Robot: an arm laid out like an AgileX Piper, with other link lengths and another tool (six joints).
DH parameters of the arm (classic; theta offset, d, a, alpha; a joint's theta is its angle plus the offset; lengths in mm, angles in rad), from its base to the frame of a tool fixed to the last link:
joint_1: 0 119.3 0 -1.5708
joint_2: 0.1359 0 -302.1 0
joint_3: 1.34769 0 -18 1.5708
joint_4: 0 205.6 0 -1.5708
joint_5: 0 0 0 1.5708
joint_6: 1.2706 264 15.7 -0.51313
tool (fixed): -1.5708 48.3 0 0
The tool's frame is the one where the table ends.
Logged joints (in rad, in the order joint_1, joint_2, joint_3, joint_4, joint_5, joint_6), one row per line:
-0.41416 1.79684 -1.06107 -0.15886 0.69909 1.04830
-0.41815 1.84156 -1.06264 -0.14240 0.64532 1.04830
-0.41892 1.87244 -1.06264 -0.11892 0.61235 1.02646
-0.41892 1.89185 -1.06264 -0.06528 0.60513 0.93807
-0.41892 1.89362 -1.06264 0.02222 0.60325 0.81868
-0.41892 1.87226 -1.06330 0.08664 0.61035 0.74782
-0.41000 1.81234 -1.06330 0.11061 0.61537 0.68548
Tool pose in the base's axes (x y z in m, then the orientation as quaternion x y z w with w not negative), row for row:
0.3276 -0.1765 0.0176 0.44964 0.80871 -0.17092 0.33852
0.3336 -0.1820 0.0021 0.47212 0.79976 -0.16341 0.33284
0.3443 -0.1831 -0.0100 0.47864 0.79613 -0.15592 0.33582
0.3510 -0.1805 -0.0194 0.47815 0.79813 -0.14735 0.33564
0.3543 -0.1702 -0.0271 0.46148 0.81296 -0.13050 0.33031
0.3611 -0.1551 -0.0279 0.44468 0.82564 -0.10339 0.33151
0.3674 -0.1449 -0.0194 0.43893 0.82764 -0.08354 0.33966
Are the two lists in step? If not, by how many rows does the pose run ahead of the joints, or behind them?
The pose runs 1 row behind the joints: the pose in row i belongs to the joints in row i - 1.
